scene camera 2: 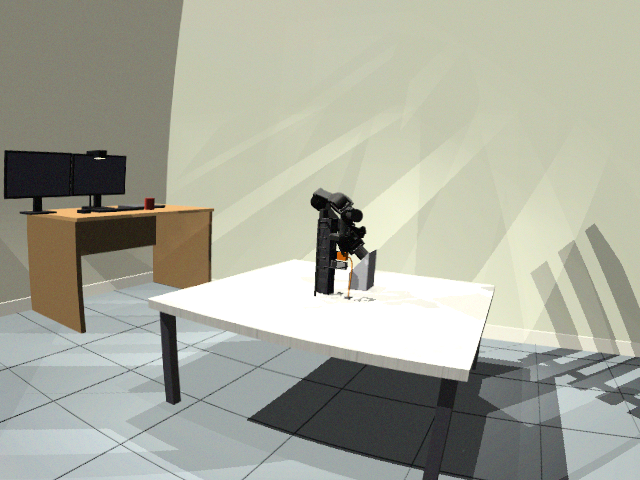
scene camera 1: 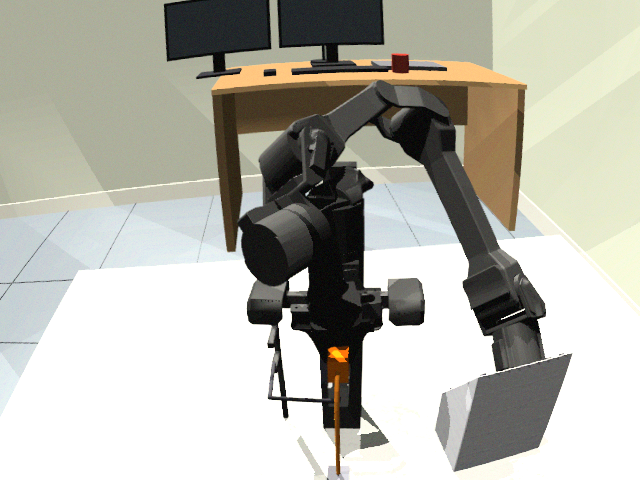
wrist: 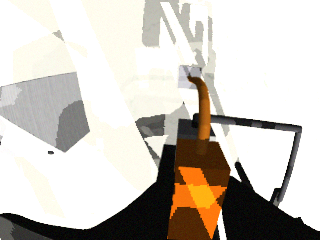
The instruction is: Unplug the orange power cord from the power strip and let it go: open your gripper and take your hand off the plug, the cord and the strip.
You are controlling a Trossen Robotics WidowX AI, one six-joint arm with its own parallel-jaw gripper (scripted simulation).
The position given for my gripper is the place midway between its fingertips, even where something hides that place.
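I can see my own gripper [scene camera 1: 338, 361] here, and the same gripper is visible to me in the wrist view as well [wrist: 198, 181].
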